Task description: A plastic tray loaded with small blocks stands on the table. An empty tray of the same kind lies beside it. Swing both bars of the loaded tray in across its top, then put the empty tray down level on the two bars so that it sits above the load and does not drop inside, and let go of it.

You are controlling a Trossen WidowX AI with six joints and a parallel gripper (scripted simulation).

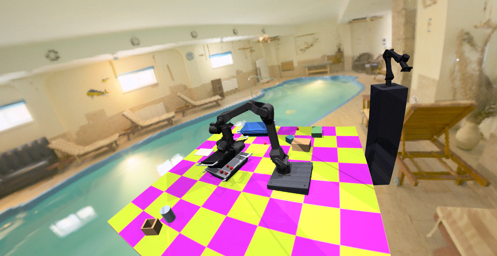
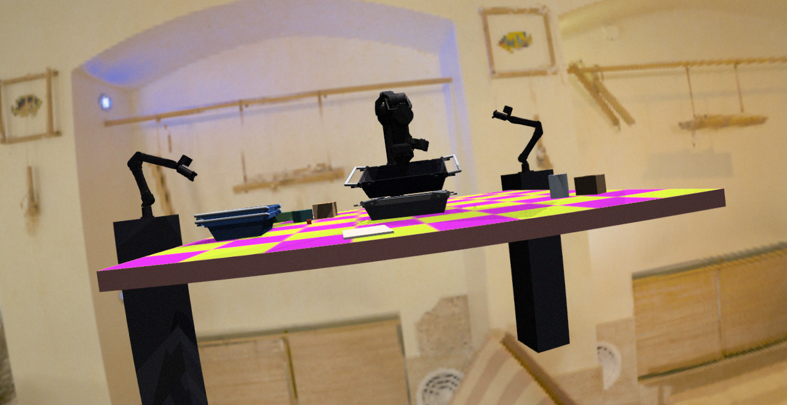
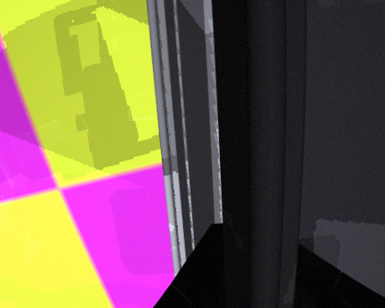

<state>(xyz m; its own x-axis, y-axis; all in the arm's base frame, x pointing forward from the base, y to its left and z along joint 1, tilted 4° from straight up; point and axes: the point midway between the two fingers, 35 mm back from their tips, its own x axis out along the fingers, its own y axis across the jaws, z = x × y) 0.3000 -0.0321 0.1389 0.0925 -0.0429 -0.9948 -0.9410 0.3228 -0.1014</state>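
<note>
The dark tray is 70 mm ahead of my gripper tip, 30 mm to the right of it and 10 mm above it. Round my gripper tip: grey cylinder 410 mm to the left, 230 mm ahead, 80 mm below; then teal cube 340 mm to the right, 320 mm behind, 90 mm below; then white plate 380 mm ahead, 210 mm to the right, 110 mm below.
</note>
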